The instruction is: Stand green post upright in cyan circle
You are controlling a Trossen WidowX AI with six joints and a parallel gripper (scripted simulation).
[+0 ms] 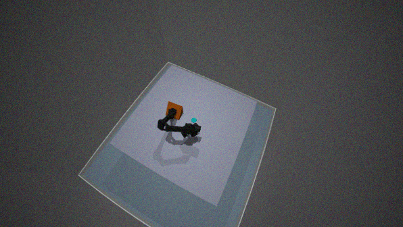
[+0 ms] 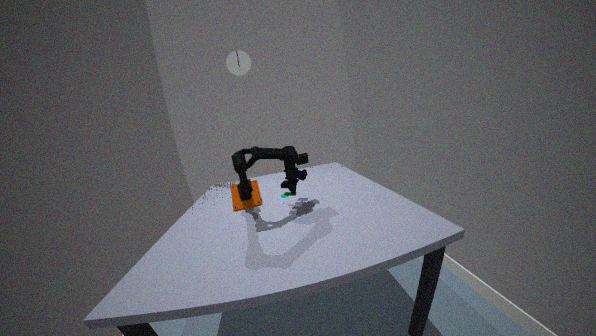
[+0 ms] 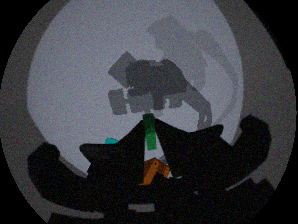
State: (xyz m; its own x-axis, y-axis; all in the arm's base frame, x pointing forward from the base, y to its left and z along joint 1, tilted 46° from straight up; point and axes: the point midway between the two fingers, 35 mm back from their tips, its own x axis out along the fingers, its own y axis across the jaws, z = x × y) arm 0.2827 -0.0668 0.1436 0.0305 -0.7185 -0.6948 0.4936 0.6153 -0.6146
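My gripper tip is now 170 mm to the right of the cyan circle, 70 mm above it and 40 mm past it. Round my gripper tip: green post: 20 mm behind, 10 mm to the left.
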